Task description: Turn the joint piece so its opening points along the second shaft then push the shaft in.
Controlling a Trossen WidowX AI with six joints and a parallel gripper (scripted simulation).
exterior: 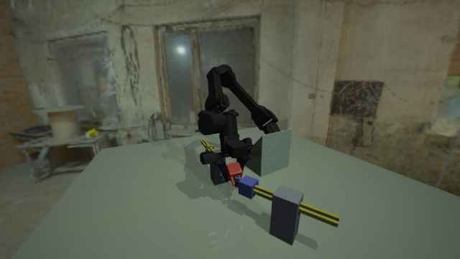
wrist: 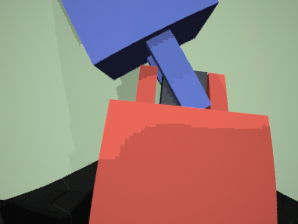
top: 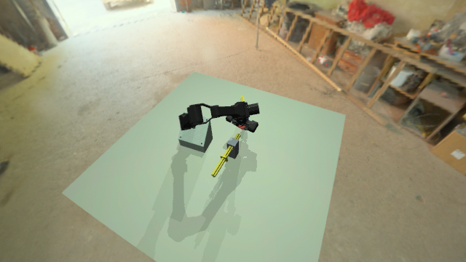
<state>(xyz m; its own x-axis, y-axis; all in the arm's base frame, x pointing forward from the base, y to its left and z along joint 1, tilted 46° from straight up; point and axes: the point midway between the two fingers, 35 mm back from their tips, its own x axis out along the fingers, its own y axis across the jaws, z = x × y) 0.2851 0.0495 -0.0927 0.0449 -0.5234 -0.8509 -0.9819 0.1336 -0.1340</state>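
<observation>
My gripper tip is now 30 mm below the red joint piece.
</observation>
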